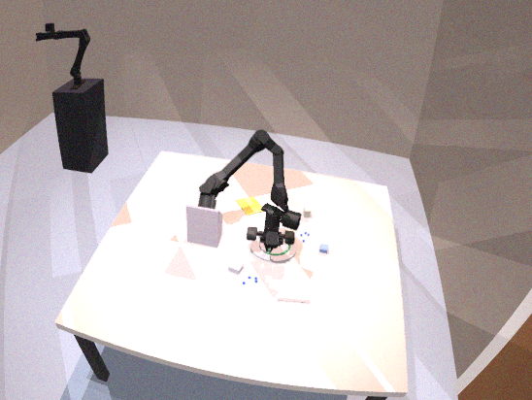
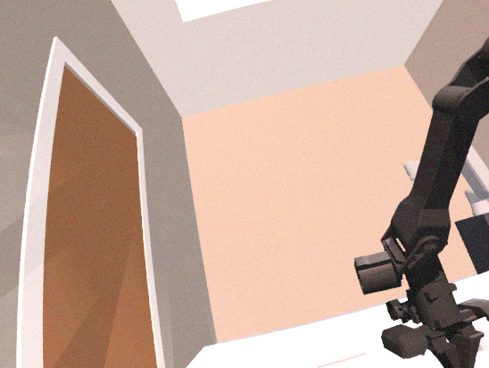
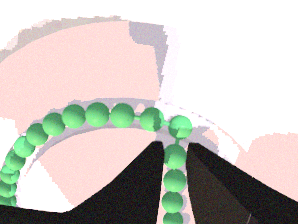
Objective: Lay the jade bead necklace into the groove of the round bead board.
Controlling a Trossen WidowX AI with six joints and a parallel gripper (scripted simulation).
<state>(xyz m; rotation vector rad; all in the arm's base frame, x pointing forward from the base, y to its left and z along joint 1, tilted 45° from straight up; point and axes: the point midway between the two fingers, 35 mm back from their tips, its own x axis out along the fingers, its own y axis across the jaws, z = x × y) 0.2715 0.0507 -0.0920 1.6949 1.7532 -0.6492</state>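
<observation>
My gripper tip is 5 cm to the right of the round white bead board, 1 cm short of it and 1 cm above it. Also, from my gripper tip: thin rod (24 cm to the right, 13 cm ahead, 1 cm below); blue block (23 cm ahead, 8 cm to the left, 1 cm below); cream block (30 cm to the left, 14 cm ahead).
</observation>
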